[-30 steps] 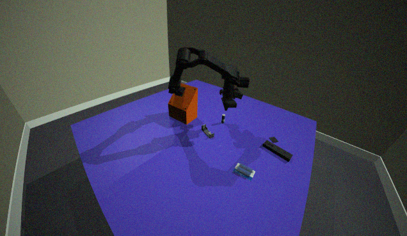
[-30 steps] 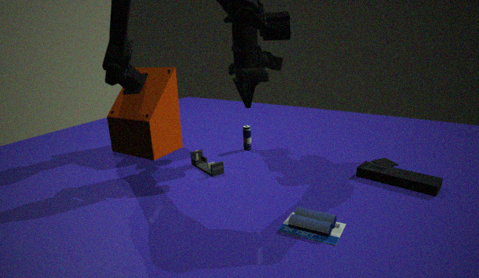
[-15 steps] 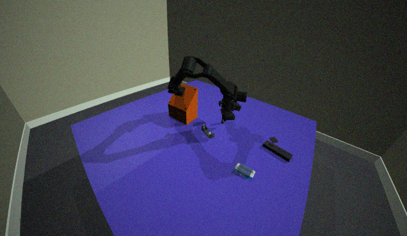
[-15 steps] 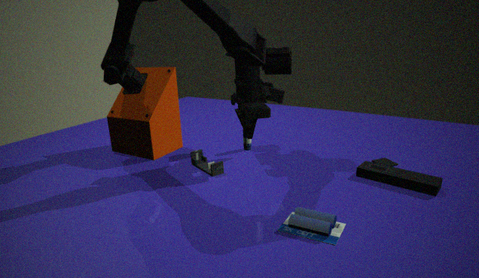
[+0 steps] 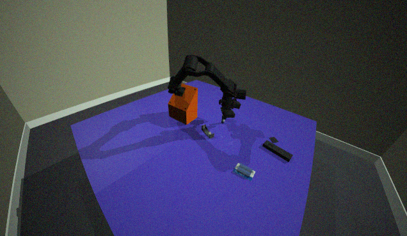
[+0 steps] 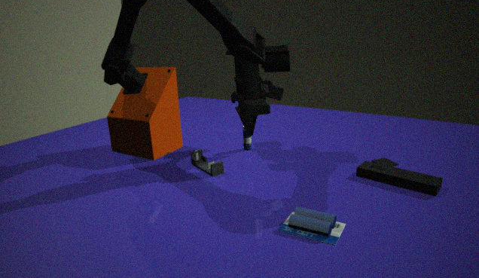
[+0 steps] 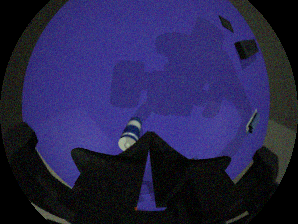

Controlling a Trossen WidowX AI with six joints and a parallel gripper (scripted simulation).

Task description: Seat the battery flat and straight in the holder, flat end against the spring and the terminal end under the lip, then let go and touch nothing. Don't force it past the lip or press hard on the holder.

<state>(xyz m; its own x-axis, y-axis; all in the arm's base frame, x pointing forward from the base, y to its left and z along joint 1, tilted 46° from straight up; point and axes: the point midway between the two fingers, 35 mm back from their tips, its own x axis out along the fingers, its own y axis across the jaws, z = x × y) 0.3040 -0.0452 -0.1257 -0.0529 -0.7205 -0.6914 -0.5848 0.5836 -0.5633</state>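
Now: the battery 20 mm behind my gripper tip, 20 mm to the left of it and 10 mm below it.
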